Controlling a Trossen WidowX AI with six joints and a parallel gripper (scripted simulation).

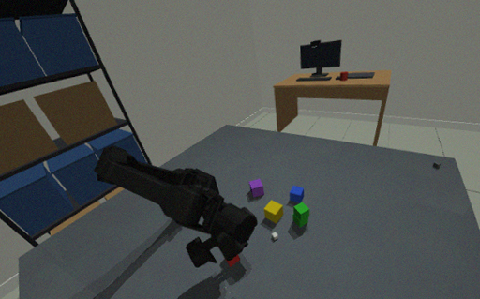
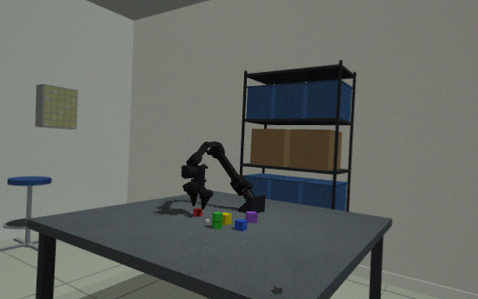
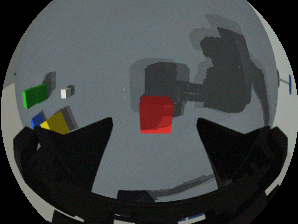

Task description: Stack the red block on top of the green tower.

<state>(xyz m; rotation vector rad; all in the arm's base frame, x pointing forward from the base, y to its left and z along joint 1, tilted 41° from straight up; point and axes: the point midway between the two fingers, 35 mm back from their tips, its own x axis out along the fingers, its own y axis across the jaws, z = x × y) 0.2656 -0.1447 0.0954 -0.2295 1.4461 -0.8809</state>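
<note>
Right now my gripper tip is 20 mm above the red block. The rest, counted from my gripper tip: yellow block: 50 mm ahead, 190 mm to the left, 20 mm below; then small white cube: 80 mm ahead, 120 mm to the left, 30 mm below; then purple block: 70 mm behind, 280 mm to the left, 20 mm below.
</note>
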